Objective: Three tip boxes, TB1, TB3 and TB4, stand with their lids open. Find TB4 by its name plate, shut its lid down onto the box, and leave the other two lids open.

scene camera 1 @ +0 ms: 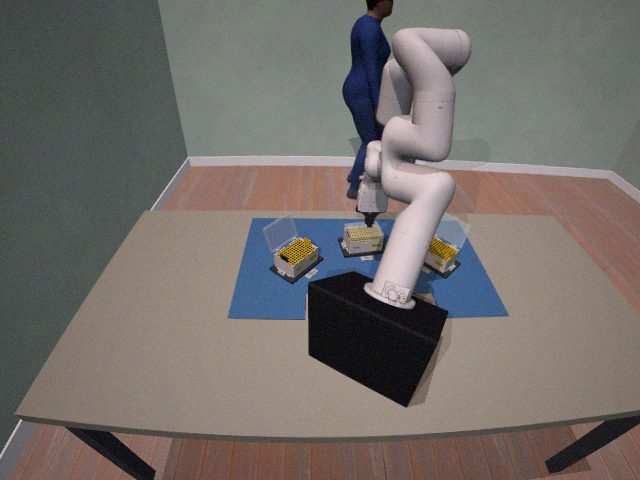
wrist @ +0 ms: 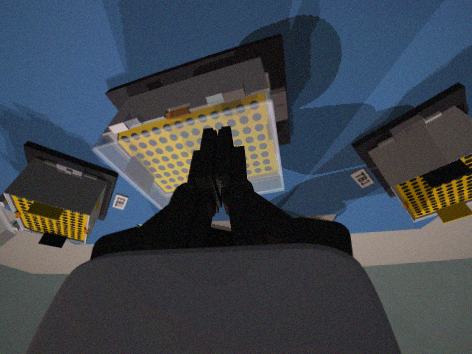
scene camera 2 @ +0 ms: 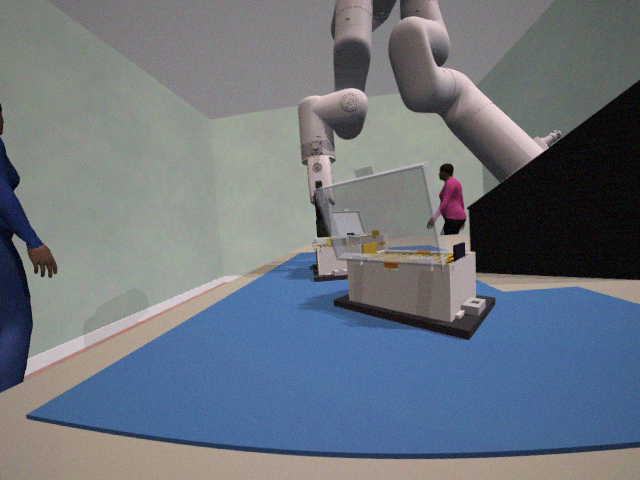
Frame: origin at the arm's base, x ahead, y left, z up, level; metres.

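Seen in the pictures: gripper, fingertip midpoint: (scene camera 1: 368, 225) (wrist: 221, 145) (scene camera 2: 324, 237); arm's base, origin of the base link: (scene camera 1: 388, 297) (scene camera 2: 526, 172).
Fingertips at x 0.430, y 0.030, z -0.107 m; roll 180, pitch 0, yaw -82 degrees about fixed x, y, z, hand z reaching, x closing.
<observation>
Offsets run from my fingertips to a thing's middle. "*": to the spot under its first point. Level surfaces: height alone.
The middle box, TB4 @(dx -0.038, dy +0.014, dz -0.038 m) (scene camera 1: 363, 244) (scene camera 2: 330, 260) (wrist: 192, 95), has its clear lid down over the yellow rack; whether it is fully seated cannot be told. Its plate @(* dx -0.089, dy -0.002, dz -0.074 m) (scene camera 1: 367, 257) is too small to read. My gripper (scene camera 1: 369, 225) (scene camera 2: 321, 235) (wrist: 221, 145) is shut and empty, fingers pointing down over this lid; contact is unclear. TB3 @(dx -0.159, dy +0.227, dz -0.043 m) (scene camera 1: 297, 266) (scene camera 2: 403, 284) (wrist: 60, 187) stands left in scene camera 1, its lid @(* dx -0.112, dy +0.292, dz +0.012 m) (scene camera 1: 281, 235) (scene camera 2: 382, 211) open. TB1 @(dx -0.082, dy -0.233, dz -0.043 m) (scene camera 1: 442, 261) (wrist: 410, 150) stands right, its lid (scene camera 1: 454, 229) (scene camera 2: 348, 223) open. TB1's plate @(* dx -0.122, dy -0.195, dz -0.074 m) (wrist: 362, 178) is readable.
The boxes stand on dark bases on a blue mat @(dz -0.076 m) (scene camera 1: 263, 299) (scene camera 2: 232, 387). The black pedestal (scene camera 1: 367, 346) (scene camera 2: 568, 222) carries the arm in front of them. A person in blue (scene camera 1: 366, 77) (scene camera 2: 12, 284) is behind the table, and one in pink (scene camera 2: 450, 204) is farther off.
</observation>
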